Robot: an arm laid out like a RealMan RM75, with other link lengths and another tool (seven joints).
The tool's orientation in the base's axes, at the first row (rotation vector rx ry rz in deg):
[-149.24, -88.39, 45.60]
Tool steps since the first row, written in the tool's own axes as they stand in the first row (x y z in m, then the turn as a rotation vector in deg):
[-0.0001, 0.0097, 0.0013, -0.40, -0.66, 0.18]
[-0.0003, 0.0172, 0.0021, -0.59, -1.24, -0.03]
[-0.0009, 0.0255, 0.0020, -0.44, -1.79, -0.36]
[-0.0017, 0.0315, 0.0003, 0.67, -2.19, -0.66]
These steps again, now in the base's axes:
[0.0073, -0.0054, -0.0036, -0.77, -0.03, 0.18]
[0.0130, -0.0096, -0.0062, -1.23, 0.16, 0.60]
[0.0196, -0.0143, -0.0080, -1.48, 0.64, 0.96]
[0.0250, -0.0177, -0.0077, -1.25, 1.84, 0.86]

